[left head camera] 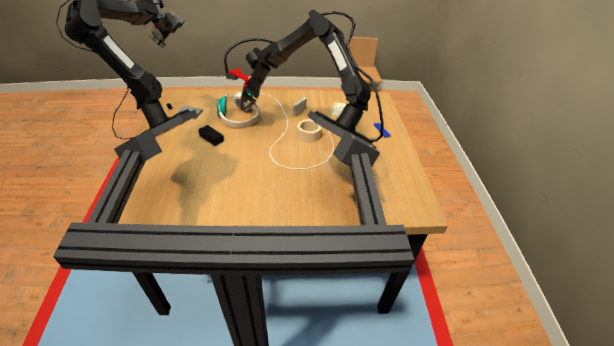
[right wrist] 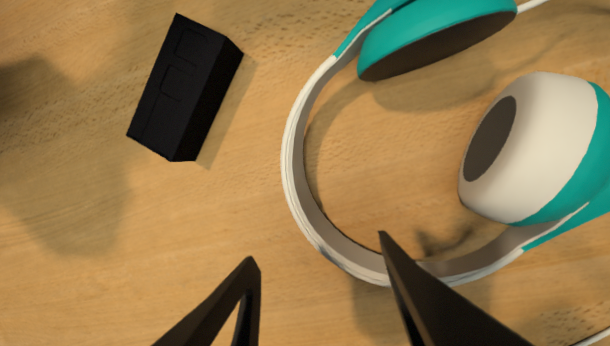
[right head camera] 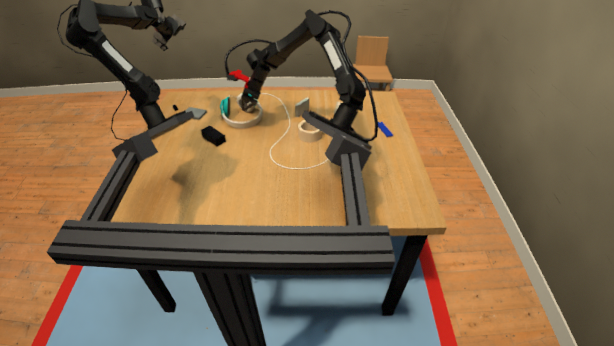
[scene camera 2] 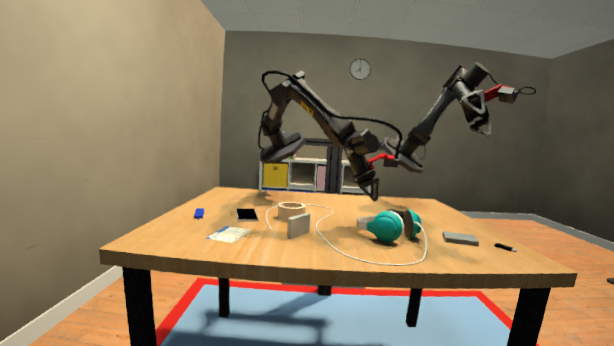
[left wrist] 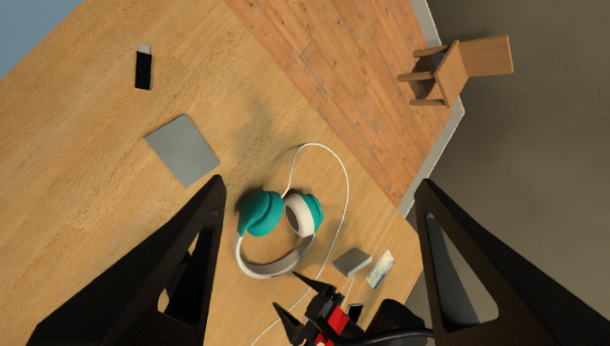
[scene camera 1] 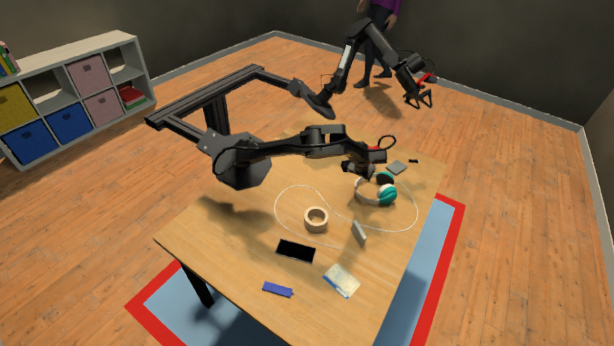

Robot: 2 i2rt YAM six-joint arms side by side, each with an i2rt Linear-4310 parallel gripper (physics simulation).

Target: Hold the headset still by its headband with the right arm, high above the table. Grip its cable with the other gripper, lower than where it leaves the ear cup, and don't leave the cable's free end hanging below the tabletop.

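Frame: origin at the left arm's base, x left, y back, z up, level; millimetres.
Seen in the pictures: left gripper, between the fingertips: [left head camera: 172, 35] [right head camera: 174, 38] [scene camera 2: 486, 125] [left wrist: 320, 183] [scene camera 1: 425, 108]; right gripper, between the fingertips: [left head camera: 243, 106] [right wrist: 315, 252] [right head camera: 244, 106] [scene camera 2: 374, 198] [left wrist: 283, 287] [scene camera 1: 361, 175]; left arm's base, origin of its link: [scene camera 2: 404, 153] [scene camera 1: 319, 102]; right arm's base, origin of its link: [left head camera: 343, 128] [right head camera: 338, 128] [scene camera 2: 281, 145] [scene camera 1: 241, 160].
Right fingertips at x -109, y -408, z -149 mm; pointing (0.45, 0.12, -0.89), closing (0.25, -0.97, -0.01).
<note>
Pixels of each thing's top centre, then the offset from my right fingertips to it.
- tape roll, centre of its top: [scene camera 2: 292, 205] [right head camera: 310, 126] [left head camera: 309, 126] [scene camera 1: 316, 215] dx -286, dy -6, dz -53 mm
- upright grey box, centre of its top: [left wrist: 360, 267] [scene camera 2: 299, 215] [scene camera 1: 359, 229] [left head camera: 299, 101] [right head camera: 302, 101] dx -206, dy -172, dz -41 mm
- phone, centre of its top: [left wrist: 348, 327] [scene camera 2: 246, 213] [scene camera 1: 295, 250] dx -440, dy -56, dz -93 mm
- card, centre of its top: [scene camera 2: 230, 233] [left wrist: 380, 269] [scene camera 1: 341, 279] [left head camera: 341, 109] dx -390, dy -256, dz -99 mm
- blue stick, centre of its top: [scene camera 2: 199, 212] [scene camera 1: 278, 289] [right head camera: 384, 128] [left head camera: 381, 128] dx -588, dy -135, dz -91 mm
- black box, centre of its top: [right wrist: 172, 88] [left wrist: 184, 292] [left head camera: 210, 131] [right head camera: 212, 132] dx +101, dy +124, dz -66 mm
- flat grey box, centre of its top: [left wrist: 185, 152] [scene camera 2: 460, 236] [left head camera: 189, 110] [right head camera: 193, 112] [scene camera 1: 396, 166] dx +284, dy -30, dz -86 mm
- black stick, centre of its top: [left wrist: 143, 66] [scene camera 2: 505, 246] dx +413, dy -63, dz -92 mm
The headset, with white headband and teal ear cups [left head camera: 240, 123] [right head camera: 242, 123] [scene camera 1: 388, 195] [scene camera 2: 385, 226] [left wrist: 262, 213] [right wrist: 295, 155], lies on the table. Its thin white cable [left head camera: 300, 168] [scene camera 1: 304, 186] [left wrist: 347, 190] runs from an ear cup in loops over the tabletop; its free end lies on the table near the upright grey box. My right gripper [left head camera: 245, 104] [scene camera 2: 372, 192] [left wrist: 283, 287] [right wrist: 315, 252] is partly open and empty, pointing down a little above the headband, one fingertip overlapping it in the right wrist view. My left gripper [left head camera: 160, 40] [scene camera 1: 419, 100] [left wrist: 320, 183] is wide open and empty, high above the table.
A tape roll [left head camera: 310, 136] [scene camera 1: 316, 229], upright grey box [scene camera 1: 358, 233] [scene camera 2: 298, 226], phone [scene camera 1: 296, 251], card [scene camera 1: 342, 281] and blue stick [scene camera 1: 277, 289] lie around the cable. A black box [left head camera: 211, 135] [right wrist: 185, 90], flat grey box [scene camera 2: 460, 238] and black stick [left wrist: 143, 70] lie near the headset.
</note>
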